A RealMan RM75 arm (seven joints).
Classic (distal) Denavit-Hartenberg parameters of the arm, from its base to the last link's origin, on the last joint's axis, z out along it. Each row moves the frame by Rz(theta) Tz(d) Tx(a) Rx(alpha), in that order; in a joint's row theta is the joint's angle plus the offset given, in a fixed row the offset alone. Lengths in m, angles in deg.
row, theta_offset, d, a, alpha
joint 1, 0.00, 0.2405, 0.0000, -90.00
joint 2, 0.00, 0.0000, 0.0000, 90.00
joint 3, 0.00, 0.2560, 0.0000, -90.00
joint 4, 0.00, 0.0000, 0.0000, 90.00
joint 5, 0.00, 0.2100, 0.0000, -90.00
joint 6, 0.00, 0.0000, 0.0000, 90.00
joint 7, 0.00, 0.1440, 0.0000, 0.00
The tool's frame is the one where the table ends.
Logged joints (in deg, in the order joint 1, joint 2, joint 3, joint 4, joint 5, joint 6, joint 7), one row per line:
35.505, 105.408, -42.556, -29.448, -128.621, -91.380, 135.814
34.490, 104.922, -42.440, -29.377, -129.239, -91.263, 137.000
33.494, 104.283, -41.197, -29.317, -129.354, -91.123, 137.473
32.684, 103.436, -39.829, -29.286, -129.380, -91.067, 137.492
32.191, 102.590, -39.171, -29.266, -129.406, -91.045, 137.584
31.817, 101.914, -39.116, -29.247, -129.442, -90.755, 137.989
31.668, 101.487, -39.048, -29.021, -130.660, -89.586, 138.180
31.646, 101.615, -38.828, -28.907, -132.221, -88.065, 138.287
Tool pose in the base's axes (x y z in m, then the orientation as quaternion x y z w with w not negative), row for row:
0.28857, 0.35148, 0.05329, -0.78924, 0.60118, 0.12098, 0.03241
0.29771, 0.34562, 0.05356, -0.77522, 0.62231, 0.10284, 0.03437
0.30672, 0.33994, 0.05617, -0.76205, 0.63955, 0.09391, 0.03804
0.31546, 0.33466, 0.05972, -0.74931, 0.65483, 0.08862, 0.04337
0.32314, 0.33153, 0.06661, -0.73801, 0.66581, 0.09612, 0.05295
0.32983, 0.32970, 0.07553, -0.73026, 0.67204, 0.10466, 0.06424
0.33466, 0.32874, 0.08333, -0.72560, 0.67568, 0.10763, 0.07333
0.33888, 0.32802, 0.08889, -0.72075, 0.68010, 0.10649, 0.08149
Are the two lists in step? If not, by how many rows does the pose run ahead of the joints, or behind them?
The pose runs 2 rows behind the joints: the pose in row i belongs to the joints in row i - 2.
